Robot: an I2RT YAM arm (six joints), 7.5 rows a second.
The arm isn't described. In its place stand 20 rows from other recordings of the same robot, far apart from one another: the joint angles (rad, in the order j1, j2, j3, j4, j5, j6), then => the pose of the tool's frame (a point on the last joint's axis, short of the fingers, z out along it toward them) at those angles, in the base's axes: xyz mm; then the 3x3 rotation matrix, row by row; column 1 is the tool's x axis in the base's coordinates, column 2 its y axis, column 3 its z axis.
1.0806 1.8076 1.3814 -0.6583 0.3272 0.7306 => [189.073, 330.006, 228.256], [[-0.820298, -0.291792, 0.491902], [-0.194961, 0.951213, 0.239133], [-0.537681, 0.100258, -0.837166]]
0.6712 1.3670 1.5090 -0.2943 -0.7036 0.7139 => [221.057, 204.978, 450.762], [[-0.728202, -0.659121, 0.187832], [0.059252, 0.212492, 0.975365], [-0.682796, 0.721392, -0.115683]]
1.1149 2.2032 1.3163 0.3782 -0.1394 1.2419 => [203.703, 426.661, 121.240], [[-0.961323, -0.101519, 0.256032], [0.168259, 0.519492, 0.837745], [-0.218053, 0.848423, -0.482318]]
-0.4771 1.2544 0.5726 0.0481 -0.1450 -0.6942 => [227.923, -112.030, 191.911], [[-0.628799, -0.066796, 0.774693], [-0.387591, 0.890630, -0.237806], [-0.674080, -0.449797, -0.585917]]
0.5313 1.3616 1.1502 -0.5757 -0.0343 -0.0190 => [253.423, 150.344, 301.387], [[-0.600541, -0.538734, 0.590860], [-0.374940, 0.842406, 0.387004], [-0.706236, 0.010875, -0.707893]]
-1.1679 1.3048 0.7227 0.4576 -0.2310 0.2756 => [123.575, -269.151, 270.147], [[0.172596, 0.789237, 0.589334], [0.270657, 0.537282, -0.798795], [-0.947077, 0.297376, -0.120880]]
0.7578 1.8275 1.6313 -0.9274 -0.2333 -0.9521 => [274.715, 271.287, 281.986], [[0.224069, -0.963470, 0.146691], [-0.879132, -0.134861, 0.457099], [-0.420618, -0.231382, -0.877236]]
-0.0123 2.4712 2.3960 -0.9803 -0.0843 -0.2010 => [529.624, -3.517, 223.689], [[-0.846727, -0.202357, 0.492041], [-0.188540, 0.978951, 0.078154], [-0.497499, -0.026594, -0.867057]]
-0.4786 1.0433 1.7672 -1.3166 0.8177 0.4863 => [87.901, -74.866, 493.899], [[-0.040117, 0.985052, 0.167520], [0.380900, 0.170071, -0.908841], [-0.923746, 0.027348, -0.382029]]
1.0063 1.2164 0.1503 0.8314 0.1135 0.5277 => [113.477, 171.668, 150.221], [[-0.500503, -0.611672, 0.612661], [0.144775, 0.638577, 0.755818], [-0.853544, 0.466987, -0.231055]]
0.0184 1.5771 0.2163 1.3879 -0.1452 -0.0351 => [240.467, 9.577, 153.346], [[0.032789, -0.161767, 0.986284], [-0.034126, 0.986058, 0.162865], [-0.998880, -0.038998, 0.026812]]
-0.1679 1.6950 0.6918 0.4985 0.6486 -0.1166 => [316.459, -75.450, 151.641], [[-0.549650, 0.594590, 0.586812], [-0.000871, 0.702028, -0.712149], [-0.835395, -0.391943, -0.385352]]
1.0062 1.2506 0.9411 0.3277 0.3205 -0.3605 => [168.021, 244.320, 348.571], [[0.232483, -0.589103, 0.773892], [-0.258612, 0.729607, 0.633082], [-0.937588, -0.347319, 0.017272]]
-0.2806 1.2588 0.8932 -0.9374 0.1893 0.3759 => [207.670, -66.823, 228.121], [[-0.744527, 0.637677, 0.197605], [0.589803, 0.766964, -0.252781], [-0.312749, -0.071654, -0.947129]]
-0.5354 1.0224 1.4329 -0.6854 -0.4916 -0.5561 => [167.255, -79.676, 462.969], [[-0.229447, -0.073106, 0.970572], [-0.404976, 0.913932, -0.026898], [-0.885070, -0.399230, -0.239305]]
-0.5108 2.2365 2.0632 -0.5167 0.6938 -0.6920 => [436.306, -270.606, 273.462], [[-0.941902, 0.266349, 0.204645], [-0.034500, 0.529326, -0.847717], [-0.334113, -0.805526, -0.489384]]
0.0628 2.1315 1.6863 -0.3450 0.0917 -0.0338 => [483.617, 27.145, 207.960], [[-0.708750, -0.022147, 0.705112], [-0.078286, 0.995803, -0.047413], [-0.701103, -0.088805, -0.707509]]
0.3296 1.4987 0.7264 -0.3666 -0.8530 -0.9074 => [236.495, 109.242, 160.368], [[-0.126355, -0.991845, 0.016698], [-0.590931, 0.088779, 0.801822], [-0.796765, 0.091447, -0.597330]]
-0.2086 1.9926 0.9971 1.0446 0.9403 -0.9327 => [391.828, -112.334, 186.107], [[-0.703432, 0.581437, 0.408796], [-0.335132, 0.235877, -0.912167], [-0.626793, -0.778649, 0.028935]]
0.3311 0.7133 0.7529 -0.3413 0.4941 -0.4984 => [159.991, 37.145, 324.596], [[-0.314710, -0.009581, 0.949140], [-0.553201, 0.814415, -0.175206], [-0.771314, -0.580204, -0.261604]]
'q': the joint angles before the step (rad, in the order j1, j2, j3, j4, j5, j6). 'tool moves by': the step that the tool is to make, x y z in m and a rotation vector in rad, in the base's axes. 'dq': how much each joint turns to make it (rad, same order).
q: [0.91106 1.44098 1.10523 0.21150 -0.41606 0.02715]
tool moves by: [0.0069 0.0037 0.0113 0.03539 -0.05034 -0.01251]
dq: [-0.00858 0.02283 0.04334 0.03077 0.00567 -0.01895]
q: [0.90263 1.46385 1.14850 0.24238 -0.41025 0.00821]
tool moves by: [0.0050 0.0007 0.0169 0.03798 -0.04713 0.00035]
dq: [-0.01086 0.01071 0.05422 0.00956 -0.01058 -0.01492]
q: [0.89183 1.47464 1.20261 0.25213 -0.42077 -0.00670]
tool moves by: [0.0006 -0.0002 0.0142 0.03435 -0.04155 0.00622]
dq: [-0.00248 0.00080 0.03676 0.01204 -0.00874 -0.01170]
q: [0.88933 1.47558 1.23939 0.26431 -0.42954 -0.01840]
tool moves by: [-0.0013 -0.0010 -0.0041 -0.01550 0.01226 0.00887]
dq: [0.00029 -0.00572 -0.01303 -0.01248 -0.00858 -0.00009]
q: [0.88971 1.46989 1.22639 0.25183 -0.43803 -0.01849]
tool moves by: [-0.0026 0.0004 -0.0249 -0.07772 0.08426 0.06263]
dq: [0.00082 0.00235 -0.05225 -0.05188 -0.06246 0.01544]
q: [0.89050 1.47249 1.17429 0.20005 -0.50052 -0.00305]
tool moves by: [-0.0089 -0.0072 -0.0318 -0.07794 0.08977 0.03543]
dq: [0.00391 -0.02613 -0.10556 -0.02851 -0.03432 0.01837]
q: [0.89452 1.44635 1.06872 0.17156 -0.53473 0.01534]
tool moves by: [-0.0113 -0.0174 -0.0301 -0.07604 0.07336 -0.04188]
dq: [-0.00310 -0.06008 -0.13217 -0.02243 0.03516 0.02170]
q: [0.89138 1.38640 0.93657 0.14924 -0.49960 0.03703]
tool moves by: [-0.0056 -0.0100 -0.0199 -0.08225 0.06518 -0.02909]
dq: [-0.00380 -0.02356 -0.05839 -0.06608 0.02415 0.00859]
